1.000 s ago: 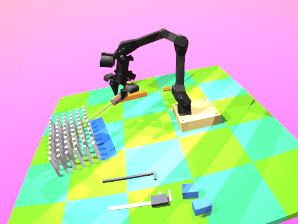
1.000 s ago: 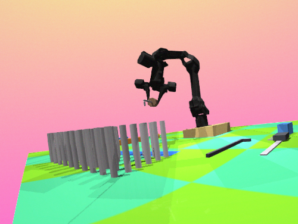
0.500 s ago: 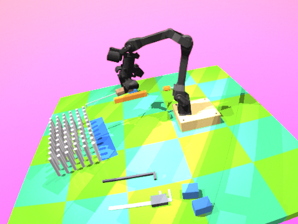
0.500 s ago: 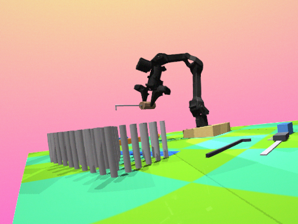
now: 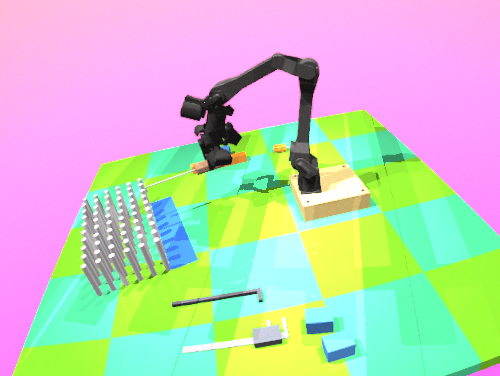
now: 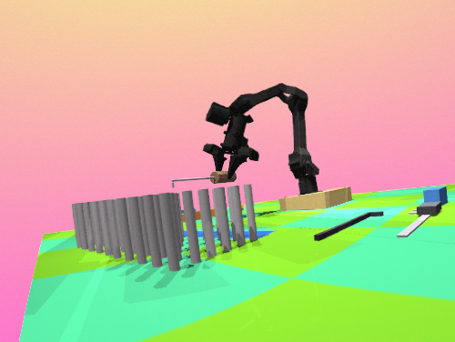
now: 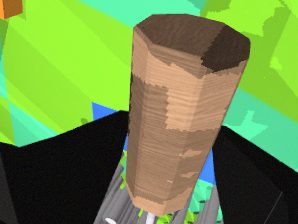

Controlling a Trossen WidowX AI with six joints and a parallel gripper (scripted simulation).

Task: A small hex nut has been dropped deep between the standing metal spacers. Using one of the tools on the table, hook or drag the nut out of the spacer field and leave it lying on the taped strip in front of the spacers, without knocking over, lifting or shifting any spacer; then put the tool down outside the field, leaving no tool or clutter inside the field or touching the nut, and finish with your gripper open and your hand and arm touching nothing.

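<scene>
Now: gripper tip 140 mm short of the blue taped strip, 140 mm above it and 120 mm to the right of it. Round my gripper tip: wooden-handled hook tool 90 mm ahead, 50 mm to the left; orange bar 250 mm to the right, 130 mm below, 30 mm ahead.
</scene>
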